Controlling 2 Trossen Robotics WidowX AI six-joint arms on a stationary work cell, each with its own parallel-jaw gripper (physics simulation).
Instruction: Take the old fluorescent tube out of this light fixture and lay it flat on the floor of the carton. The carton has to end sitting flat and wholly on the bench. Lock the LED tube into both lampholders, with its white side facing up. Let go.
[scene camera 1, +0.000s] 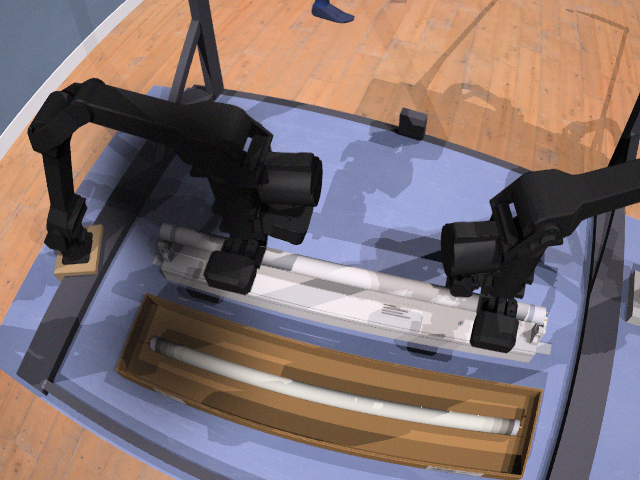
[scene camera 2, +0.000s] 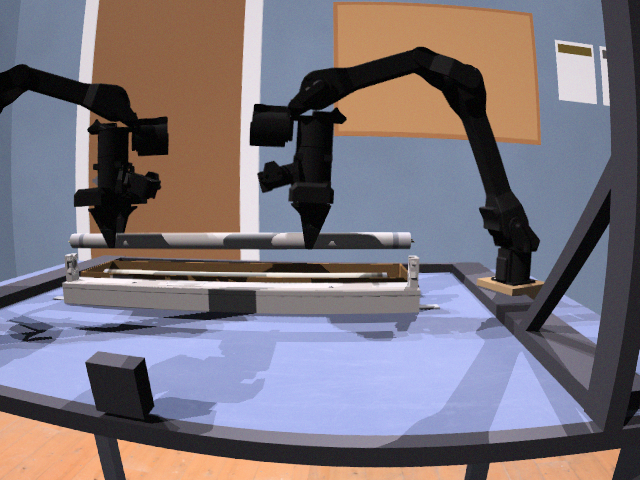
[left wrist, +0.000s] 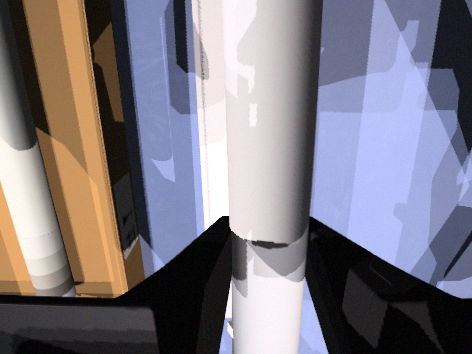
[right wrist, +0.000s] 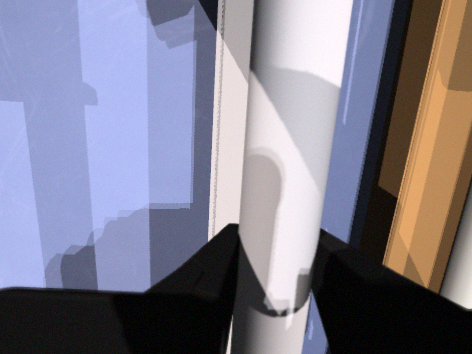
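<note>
The LED tube (scene camera 1: 356, 277) (scene camera 2: 248, 240) (left wrist: 270, 125) (right wrist: 295, 125) hangs level above the light fixture (scene camera 1: 330, 304) (scene camera 2: 155, 300), lengthwise along it; its upper side looks white. In scene camera 2 a gap shows between the tube and both lampholders (scene camera 2: 71, 266) (scene camera 2: 413, 269). My left gripper (scene camera 2: 111, 243) (left wrist: 265, 227) and my right gripper (scene camera 2: 309, 245) (right wrist: 272, 236) are both shut on the LED tube, one towards each end. The old fluorescent tube (scene camera 1: 310, 391) (scene camera 2: 248, 274) (left wrist: 30, 225) lies lengthwise inside the carton (scene camera 1: 258, 413) (left wrist: 80, 125) (right wrist: 425, 175). The carton sits on the bench.
The carton lies alongside the fixture, with a narrow strip of blue bench (scene camera 1: 558, 372) (scene camera 2: 320, 382) between them. A small black block (scene camera 1: 412, 124) (scene camera 2: 118, 384) stands at the bench edge. A dark frame post (scene camera 1: 206, 46) (scene camera 2: 617, 232) rises at a bench corner.
</note>
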